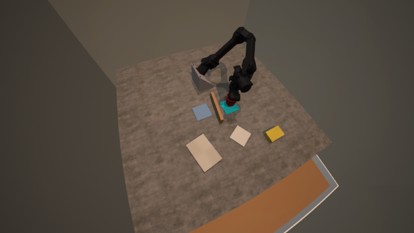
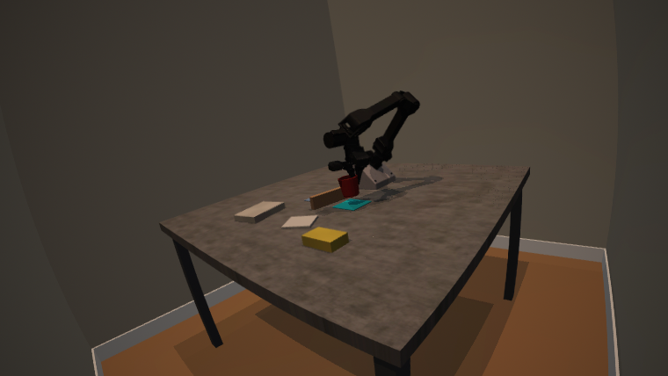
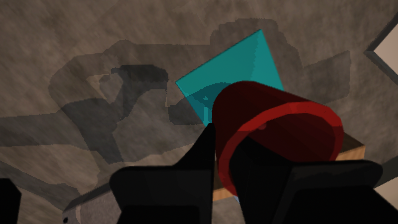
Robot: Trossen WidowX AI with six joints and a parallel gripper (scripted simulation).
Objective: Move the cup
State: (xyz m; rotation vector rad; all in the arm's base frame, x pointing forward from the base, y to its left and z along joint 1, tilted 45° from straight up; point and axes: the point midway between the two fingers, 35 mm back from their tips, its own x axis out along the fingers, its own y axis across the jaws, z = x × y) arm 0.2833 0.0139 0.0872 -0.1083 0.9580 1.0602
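Now: gripper tip 4 cm short of the small blue marble, 3 cm to the left of it and 2 cm above it. Round my gripper tip: red cup 2 cm to the right, 2 cm ahead; then teal pad 8 cm below, 2 cm to the right, 2 cm ahead; then wooden bar 11 cm to the right, 6 cm below.
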